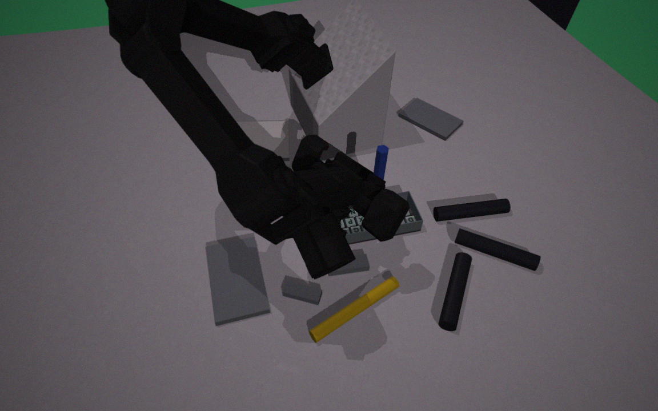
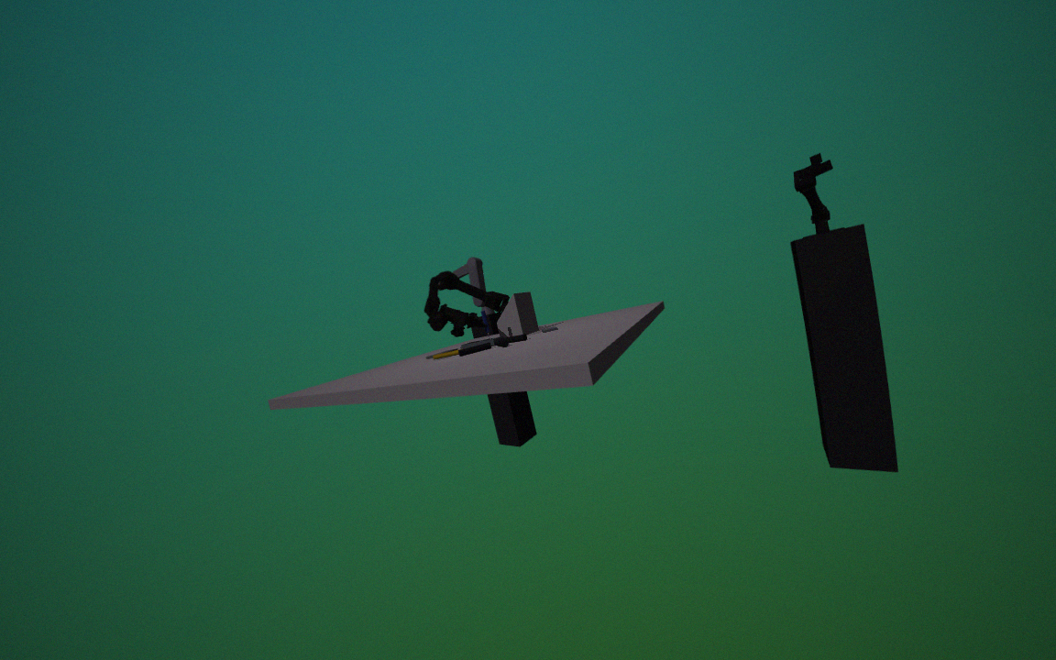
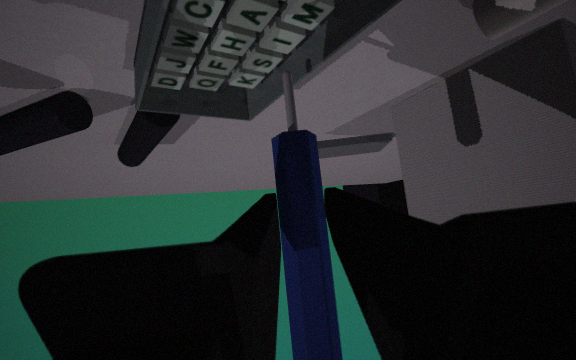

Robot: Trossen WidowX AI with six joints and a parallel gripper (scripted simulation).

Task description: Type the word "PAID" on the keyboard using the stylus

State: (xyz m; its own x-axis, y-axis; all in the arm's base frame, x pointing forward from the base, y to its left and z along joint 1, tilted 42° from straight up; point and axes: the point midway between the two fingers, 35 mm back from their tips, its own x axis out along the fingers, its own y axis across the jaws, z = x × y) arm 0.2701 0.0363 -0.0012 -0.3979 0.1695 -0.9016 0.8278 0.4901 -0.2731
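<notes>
Now: gripper tip 70 mm past the pale cylinder, 100 mm to the left of it and 70 mm above it. The rest, counted from my gripper tip: stylus (10 mm below); then yellow cylinder (170 mm ahead, 70 mm to the right, 70 mm below); then grey slab (210 mm behind, 170 mm to the left, 80 mm below).
</notes>
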